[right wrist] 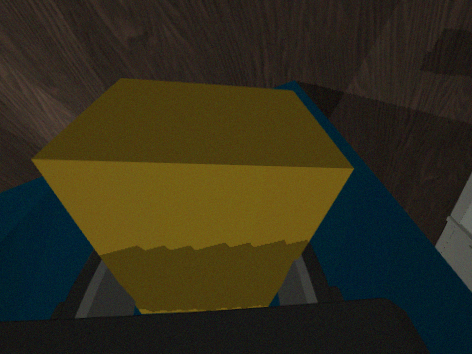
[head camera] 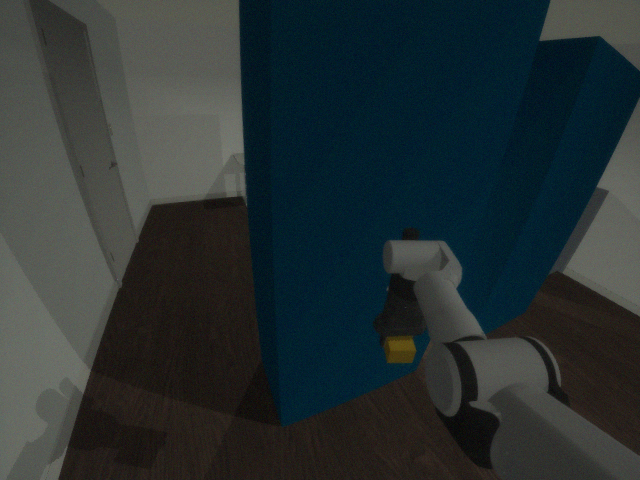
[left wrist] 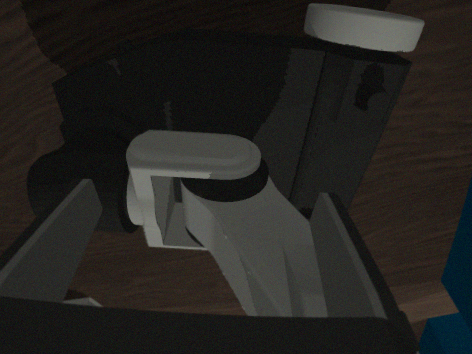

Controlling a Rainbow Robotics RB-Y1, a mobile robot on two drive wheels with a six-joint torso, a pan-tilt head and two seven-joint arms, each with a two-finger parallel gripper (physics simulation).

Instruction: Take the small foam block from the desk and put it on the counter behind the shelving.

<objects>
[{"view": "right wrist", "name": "yellow foam block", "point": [198,197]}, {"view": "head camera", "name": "my right gripper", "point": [394,343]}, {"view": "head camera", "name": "yellow foam block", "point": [398,349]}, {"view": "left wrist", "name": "my left gripper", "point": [205,201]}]
</objects>
